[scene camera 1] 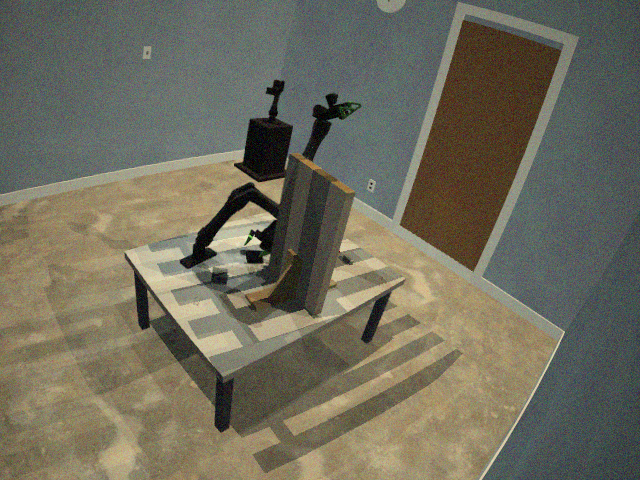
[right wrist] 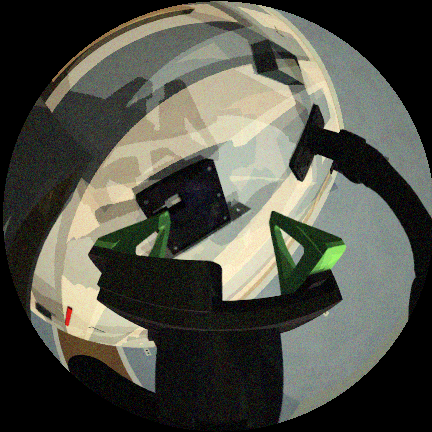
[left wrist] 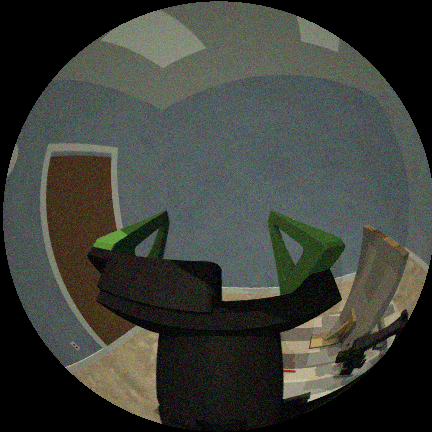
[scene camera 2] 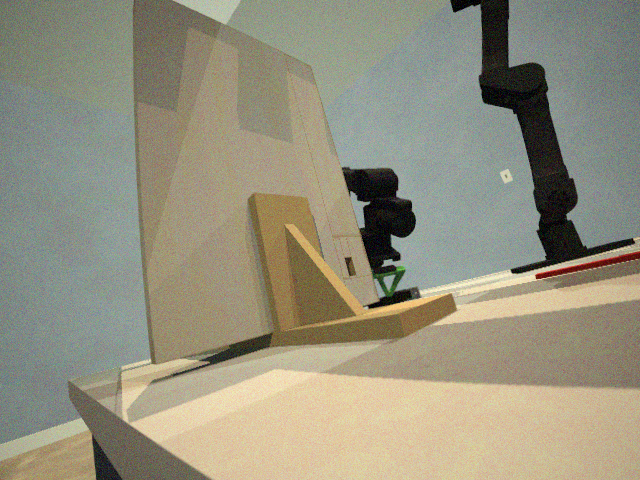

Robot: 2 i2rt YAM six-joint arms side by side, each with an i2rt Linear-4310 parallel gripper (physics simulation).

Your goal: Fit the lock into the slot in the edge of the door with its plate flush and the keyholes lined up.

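Frame: origin at the left arm's base, x ahead, y left, z up, level; millimetres.
Seen in the pictures: left gripper, between the fingertips: [scene camera 1: 358, 107] [left wrist: 218, 215]; right gripper, between the fingertips: [scene camera 1: 251, 250] [right wrist: 219, 216] [scene camera 2: 382, 286]; left arm's base, origin of its link: [scene camera 2: 568, 260]; right arm's base, origin of its link: [scene camera 1: 198, 258] [right wrist: 309, 138].
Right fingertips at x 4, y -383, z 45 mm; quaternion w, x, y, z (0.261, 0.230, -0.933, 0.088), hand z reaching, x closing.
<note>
Offsets run from my right fingertips to a thing's top centre. "*": to the spot under its first point. Level surfaces: height alone.
The lock @(dz -18, dx +14, dy +11 mm) [scene camera 1: 253, 256] [scene camera 2: 397, 297] [right wrist: 200, 200] is a dark box with small screws, a silvery piece on its face and a narrow plate along one side. It rests on the table beside the door @(dz +571, dx +301, dy -82 mm) [scene camera 1: 305, 222] [scene camera 2: 201, 170] [left wrist: 377, 280], a tall upright panel with a small rectangular opening @(* dz +51, dx +176, dy -11 mm) [scene camera 2: 349, 266] low near its edge. My right gripper [scene camera 1: 257, 245] [right wrist: 219, 216] is open above the lock; one green finger overlaps the lock's lower part in the right wrist view. The door's edge slot cannot be made out. My left gripper [scene camera 1: 351, 109] [left wrist: 218, 215] is open and empty, raised high.
Wooden brackets [scene camera 1: 293, 276] [scene camera 2: 330, 279] [left wrist: 332, 337] brace the door on the table @(dz -45 mm) [scene camera 1: 206, 338] [scene camera 2: 387, 428]. A dark block @(dz -9, dx -10, dy -244 mm) [scene camera 1: 219, 275] [right wrist: 275, 62] stands near the right arm's base [right wrist: 306, 145]. A red strip @(dz -39, dx +271, dy +334 mm) [scene camera 2: 589, 264] [right wrist: 69, 316] lies on the table.
</note>
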